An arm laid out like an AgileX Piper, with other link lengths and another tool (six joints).
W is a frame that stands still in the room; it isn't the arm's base.
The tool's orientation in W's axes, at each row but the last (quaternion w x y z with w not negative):
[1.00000 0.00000 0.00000 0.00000]
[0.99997 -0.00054 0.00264 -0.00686]
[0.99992 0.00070 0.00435 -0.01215]
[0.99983 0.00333 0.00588 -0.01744]
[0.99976 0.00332 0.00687 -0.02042]
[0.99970 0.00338 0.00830 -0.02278]
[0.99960 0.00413 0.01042 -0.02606]
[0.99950 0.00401 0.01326 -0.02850]
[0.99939 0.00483 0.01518 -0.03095]
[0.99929 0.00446 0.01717 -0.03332]
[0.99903 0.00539 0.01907 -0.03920]
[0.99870 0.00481 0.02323 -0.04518]
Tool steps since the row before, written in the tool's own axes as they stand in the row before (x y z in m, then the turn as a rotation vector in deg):
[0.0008 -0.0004 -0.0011 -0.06 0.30 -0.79]
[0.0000 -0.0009 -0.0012 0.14 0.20 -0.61]
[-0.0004 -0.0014 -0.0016 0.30 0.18 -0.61]
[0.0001 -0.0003 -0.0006 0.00 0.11 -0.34]
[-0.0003 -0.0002 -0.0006 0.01 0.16 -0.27]
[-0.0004 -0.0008 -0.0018 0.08 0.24 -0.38]
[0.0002 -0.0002 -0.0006 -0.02 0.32 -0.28]
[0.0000 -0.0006 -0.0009 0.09 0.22 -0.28]
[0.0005 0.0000 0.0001 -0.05 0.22 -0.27]
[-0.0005 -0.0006 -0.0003 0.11 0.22 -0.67]
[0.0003 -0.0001 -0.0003 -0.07 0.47 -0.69]
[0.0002 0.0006 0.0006 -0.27 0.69 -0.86]
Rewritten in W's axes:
[0.0008 -0.0004 -0.0011 -0.06 0.30 -0.79]
[0.0000 -0.0009 -0.0012 0.14 0.20 -0.61]
[-0.0004 -0.0014 -0.0016 0.30 0.17 -0.61]
[0.0001 -0.0003 -0.0006 0.00 0.11 -0.34]
[-0.0003 -0.0002 -0.0006 0.01 0.16 -0.27]
[-0.0005 -0.0008 -0.0018 0.08 0.24 -0.38]
[0.0002 -0.0002 -0.0006 -0.01 0.32 -0.28]
[-0.0001 -0.0006 -0.0009 0.10 0.22 -0.28]
[0.0005 0.0000 0.0001 -0.04 0.23 -0.27]
[-0.0005 -0.0006 -0.0003 0.10 0.22 -0.67]
[0.0003 -0.0001 -0.0003 -0.06 0.48 -0.68]
[0.0003 0.0006 0.0006 -0.25 0.72 -0.84]

